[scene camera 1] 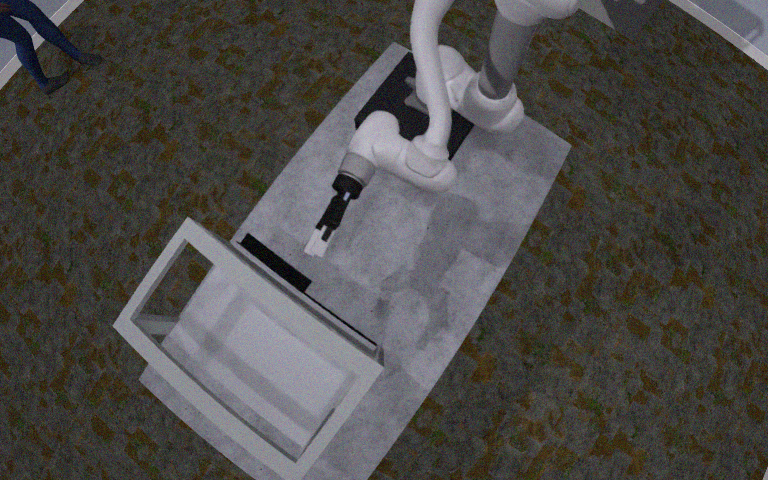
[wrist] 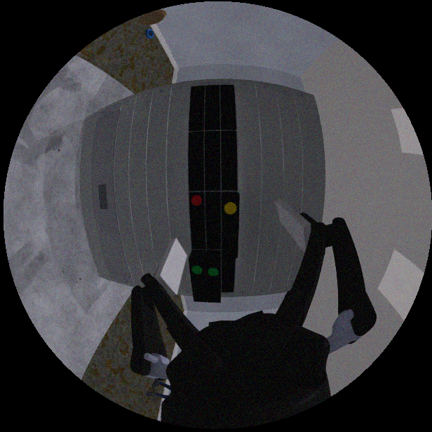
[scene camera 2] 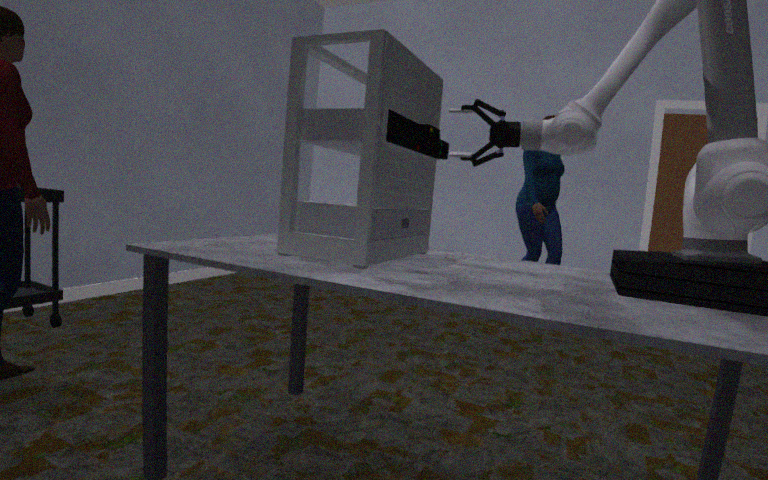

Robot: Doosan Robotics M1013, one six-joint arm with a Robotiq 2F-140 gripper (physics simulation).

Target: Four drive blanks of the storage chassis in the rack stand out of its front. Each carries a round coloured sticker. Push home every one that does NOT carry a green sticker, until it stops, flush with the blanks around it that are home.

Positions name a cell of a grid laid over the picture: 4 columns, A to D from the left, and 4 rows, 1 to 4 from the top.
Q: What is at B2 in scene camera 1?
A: My gripper.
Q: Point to a grey rack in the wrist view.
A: B2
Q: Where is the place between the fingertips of my gripper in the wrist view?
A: C3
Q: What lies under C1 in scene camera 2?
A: My gripper.
